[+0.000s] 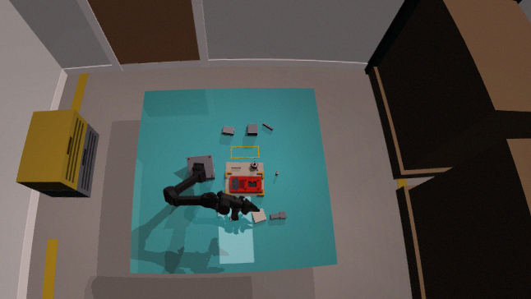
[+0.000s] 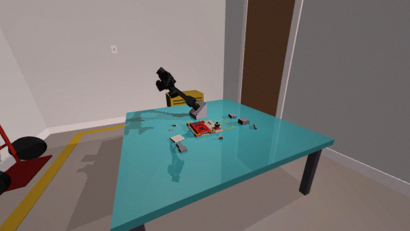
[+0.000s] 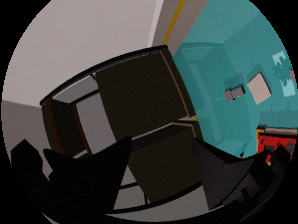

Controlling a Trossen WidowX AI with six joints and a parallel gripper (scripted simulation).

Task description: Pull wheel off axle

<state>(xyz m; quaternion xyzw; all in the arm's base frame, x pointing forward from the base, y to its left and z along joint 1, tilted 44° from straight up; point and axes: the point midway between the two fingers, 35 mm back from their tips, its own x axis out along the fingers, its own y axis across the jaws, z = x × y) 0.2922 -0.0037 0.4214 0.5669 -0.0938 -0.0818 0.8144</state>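
Right now the wheel is 35 cm to the left of my gripper tip, 30 cm below it and 1 cm behind it. Also, from my gripper tip: tan tile (34 cm below, 3 cm ahead, 2 cm to the left).
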